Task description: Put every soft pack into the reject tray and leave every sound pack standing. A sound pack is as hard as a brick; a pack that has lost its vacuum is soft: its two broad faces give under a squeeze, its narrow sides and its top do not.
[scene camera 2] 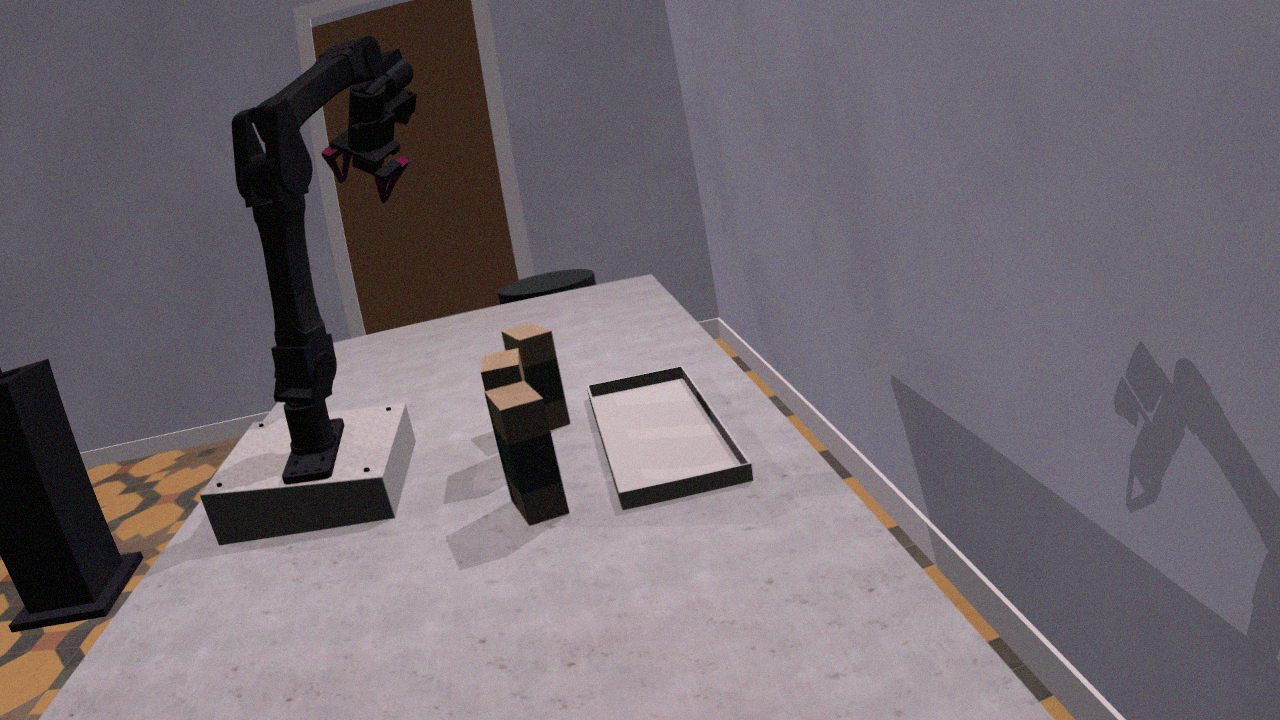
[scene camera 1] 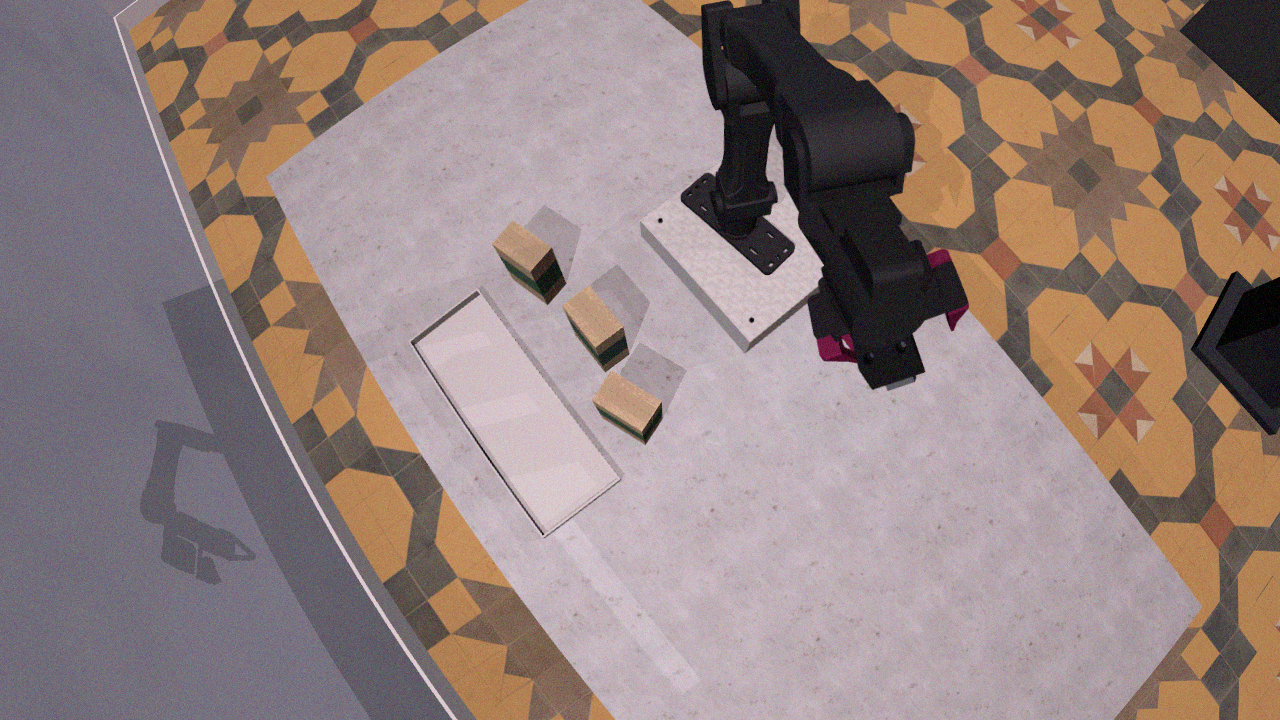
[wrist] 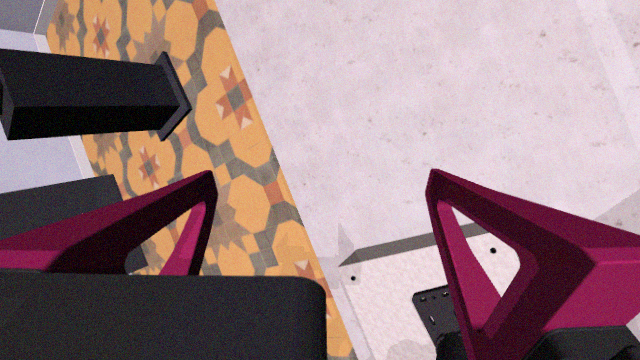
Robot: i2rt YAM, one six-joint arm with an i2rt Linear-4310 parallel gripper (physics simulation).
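Places are measured from the arm's base along level axes (x ahead, y left, z up), in centimetres.
Where they show: gripper, fingertip midpoint: (scene camera 2: pixel 363 191) (wrist: pixel 321 181); arm's base, link origin: (scene camera 2: pixel 315 452) (scene camera 1: pixel 736 223) (wrist: pixel 460 345).
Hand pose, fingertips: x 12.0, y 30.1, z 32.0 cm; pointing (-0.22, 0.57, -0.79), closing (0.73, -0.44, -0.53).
Things, the pixels of their top centre, and the offset from my fingertips. Level surfaces: height alone.
- first pack, top centre: (scene camera 2: pixel 512 394) (scene camera 1: pixel 521 245) dx +16.8, dy -47.8, dz -24.9 cm
- middle pack, top centre: (scene camera 2: pixel 509 357) (scene camera 1: pixel 585 321) dx +17.8, dy -32.1, dz -24.9 cm
- third pack, top centre: (scene camera 1: pixel 626 400) (scene camera 2: pixel 525 331) dx +21.3, dy -19.8, dz -24.9 cm
- white reject tray, top centre: (scene camera 2: pixel 656 418) (scene camera 1: pixel 506 406) dx +34.8, dy -34.5, dz -36.7 cm
- grey table, surface height: dz -38.9 cm
Three upright packs with tan tops and dark green bands stand apart beside the tray. The first pack (scene camera 1: pixel 528 259) (scene camera 2: pixel 529 456) is nearest scene camera 2. The middle pack (scene camera 1: pixel 595 324) (scene camera 2: pixel 501 365) is partly hidden behind it in that view. The third pack (scene camera 1: pixel 628 404) (scene camera 2: pixel 544 371) stands farthest along the row. Their looks do not show which are soft. The white reject tray (scene camera 1: pixel 514 411) (scene camera 2: pixel 662 429) with dark walls is empty. My gripper (scene camera 1: pixel 896 331) (scene camera 2: pixel 363 188) (wrist: pixel 321 181) is open and empty, high above the table edge, away from the packs.
The arm stands on a pale base block (scene camera 1: pixel 702 277) (scene camera 2: pixel 304 508) (wrist: pixel 380 300) across the packs from the tray. A grey table (scene camera 1: pixel 805 537) (scene camera 2: pixel 537 626) (wrist: pixel 400 100) carries everything. A black pedestal (scene camera 1: pixel 1248 358) (scene camera 2: pixel 53 501) (wrist: pixel 90 92) stands on the floor beyond its edge.
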